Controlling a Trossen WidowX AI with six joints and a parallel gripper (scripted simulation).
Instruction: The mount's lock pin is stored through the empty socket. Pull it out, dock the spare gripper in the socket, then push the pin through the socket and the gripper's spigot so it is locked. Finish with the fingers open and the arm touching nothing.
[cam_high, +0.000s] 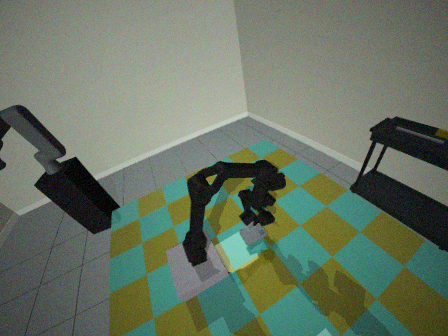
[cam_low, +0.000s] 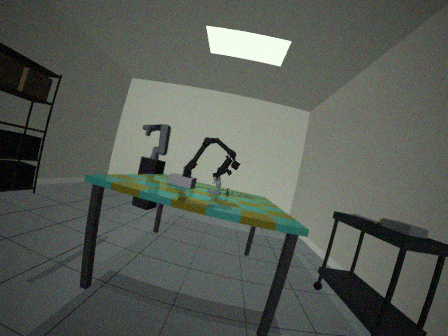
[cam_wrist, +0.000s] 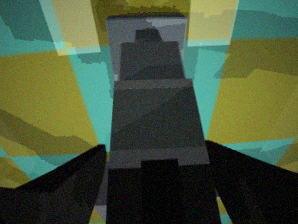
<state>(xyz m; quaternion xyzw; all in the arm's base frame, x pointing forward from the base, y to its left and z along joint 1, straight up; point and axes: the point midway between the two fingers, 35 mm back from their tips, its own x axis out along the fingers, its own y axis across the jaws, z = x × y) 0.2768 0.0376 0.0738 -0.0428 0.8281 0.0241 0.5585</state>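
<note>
Now: the spare gripper 1 cm ahead of my gripper tip. Also, from my gripper tip: socket: 7 cm below, 1 cm ahead; then green stand: 12 cm to the left, 11 cm ahead, 10 cm below.
</note>
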